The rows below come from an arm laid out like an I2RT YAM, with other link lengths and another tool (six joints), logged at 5 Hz.
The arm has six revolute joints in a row. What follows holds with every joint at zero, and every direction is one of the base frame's. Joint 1 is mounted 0.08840 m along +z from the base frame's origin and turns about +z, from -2.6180 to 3.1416 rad. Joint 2 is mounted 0.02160 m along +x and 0.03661 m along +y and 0.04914 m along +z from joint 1 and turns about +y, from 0.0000 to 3.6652 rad. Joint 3 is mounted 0.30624 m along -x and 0.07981 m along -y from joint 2 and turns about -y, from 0.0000 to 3.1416 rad. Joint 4 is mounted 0.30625 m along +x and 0.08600 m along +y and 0.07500 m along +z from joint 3 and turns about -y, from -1.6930 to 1.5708 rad. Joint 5 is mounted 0.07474 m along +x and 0.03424 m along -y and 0.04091 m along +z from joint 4 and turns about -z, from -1.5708 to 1.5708 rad. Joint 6 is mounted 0.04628 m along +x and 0.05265 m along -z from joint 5 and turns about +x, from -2.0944 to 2.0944 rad. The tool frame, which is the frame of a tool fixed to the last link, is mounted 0.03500 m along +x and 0.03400 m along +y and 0.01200 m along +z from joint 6; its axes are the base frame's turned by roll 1.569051, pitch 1.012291 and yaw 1.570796 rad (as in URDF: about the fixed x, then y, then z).
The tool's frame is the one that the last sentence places.
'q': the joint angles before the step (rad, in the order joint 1, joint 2, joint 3, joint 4, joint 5, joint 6). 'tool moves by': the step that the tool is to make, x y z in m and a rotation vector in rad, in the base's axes. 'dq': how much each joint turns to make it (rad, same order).
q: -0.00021, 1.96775, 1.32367, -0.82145, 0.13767, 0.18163
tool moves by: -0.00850, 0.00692, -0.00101, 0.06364, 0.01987, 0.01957
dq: 0.00285, -0.01231, -0.02428, -0.00671, -0.06497, -0.01060
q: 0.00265, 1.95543, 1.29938, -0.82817, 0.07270, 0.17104
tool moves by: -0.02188, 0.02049, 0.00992, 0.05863, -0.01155, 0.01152
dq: 0.03908, -0.07853, -0.07887, 0.01172, -0.05558, 0.03283
